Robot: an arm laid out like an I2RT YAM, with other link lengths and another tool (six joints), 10 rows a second.
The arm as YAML. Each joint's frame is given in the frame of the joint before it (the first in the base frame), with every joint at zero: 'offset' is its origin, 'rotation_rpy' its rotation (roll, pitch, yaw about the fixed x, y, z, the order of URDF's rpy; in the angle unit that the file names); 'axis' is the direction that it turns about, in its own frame. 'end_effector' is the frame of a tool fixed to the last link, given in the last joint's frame.
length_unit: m
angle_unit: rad
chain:
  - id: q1
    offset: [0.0, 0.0, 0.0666]
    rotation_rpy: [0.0, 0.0, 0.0]
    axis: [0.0, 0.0, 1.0]
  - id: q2
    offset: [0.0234, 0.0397, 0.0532]
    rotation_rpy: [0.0, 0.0, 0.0]
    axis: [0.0, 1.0, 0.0]
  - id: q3
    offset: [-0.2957, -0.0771, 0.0]
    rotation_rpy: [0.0, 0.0, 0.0]
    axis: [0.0, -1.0, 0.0]
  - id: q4
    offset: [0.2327, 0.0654, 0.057]
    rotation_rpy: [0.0, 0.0, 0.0]
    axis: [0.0, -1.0, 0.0]
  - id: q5
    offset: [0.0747, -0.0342, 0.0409]
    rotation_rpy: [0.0, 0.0, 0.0]
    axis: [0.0, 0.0, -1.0]
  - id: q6
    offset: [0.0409, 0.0, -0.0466]
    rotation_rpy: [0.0, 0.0, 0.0]
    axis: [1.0, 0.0, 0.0]
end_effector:
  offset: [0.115, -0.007, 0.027]
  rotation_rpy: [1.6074, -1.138, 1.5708]
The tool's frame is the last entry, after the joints.
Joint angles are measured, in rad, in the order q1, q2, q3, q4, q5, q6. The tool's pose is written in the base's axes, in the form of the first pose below.
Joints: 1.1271 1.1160 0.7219 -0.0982 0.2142 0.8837
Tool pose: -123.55, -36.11, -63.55, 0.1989, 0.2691, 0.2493
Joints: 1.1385 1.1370 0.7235 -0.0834 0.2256 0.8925
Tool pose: -123.79, -35.94, -63.42, 0.1989, 0.2740, 0.2466
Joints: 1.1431 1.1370 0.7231 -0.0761 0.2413 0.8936
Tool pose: -123.68, -35.45, -64.32, 0.1997, 0.2738, 0.2483
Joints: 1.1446 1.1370 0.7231 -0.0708 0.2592 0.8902
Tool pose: -123.80, -35.04, -65.50, 0.2014, 0.2726, 0.2499
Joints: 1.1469 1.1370 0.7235 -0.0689 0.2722 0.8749
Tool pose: -123.89, -35.70, -66.63, 0.2022, 0.2721, 0.2512
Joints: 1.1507 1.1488 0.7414 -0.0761 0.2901 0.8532
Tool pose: -124.23, -36.81, -68.04, 0.2043, 0.2743, 0.2548
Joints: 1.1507 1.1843 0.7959 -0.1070 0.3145 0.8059
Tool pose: -125.38, -39.55, -70.25, 0.2104, 0.2808, 0.2629
